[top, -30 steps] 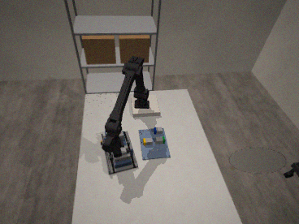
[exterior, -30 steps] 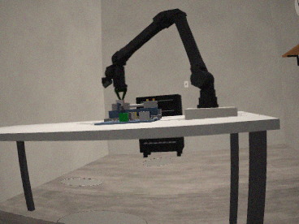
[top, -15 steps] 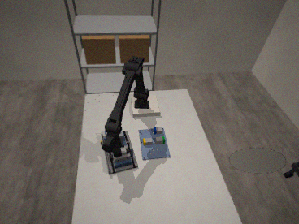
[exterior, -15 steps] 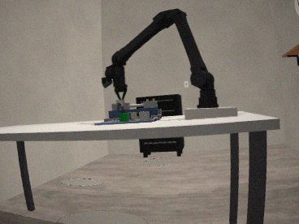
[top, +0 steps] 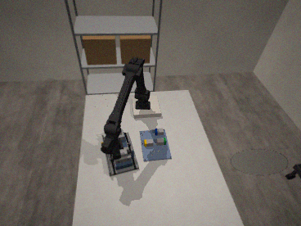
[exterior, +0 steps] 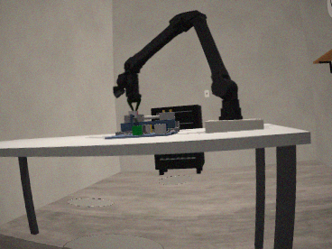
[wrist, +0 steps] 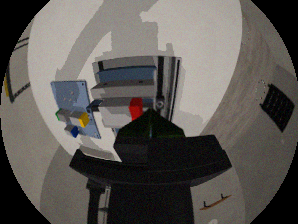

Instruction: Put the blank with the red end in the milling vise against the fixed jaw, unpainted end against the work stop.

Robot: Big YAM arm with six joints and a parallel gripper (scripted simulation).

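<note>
Now: hand 1 cm past the red-ended blank, 4 cm to the right of it and 1 cm above it. Also, from my hand: yellow-ended blank: 16 cm behind, 21 cm to the left, 9 cm below; then green-ended blank: 17 cm behind, 30 cm to the left, 9 cm below; then blue plate: 16 cm behind, 26 cm to the left, 11 cm below.
</note>
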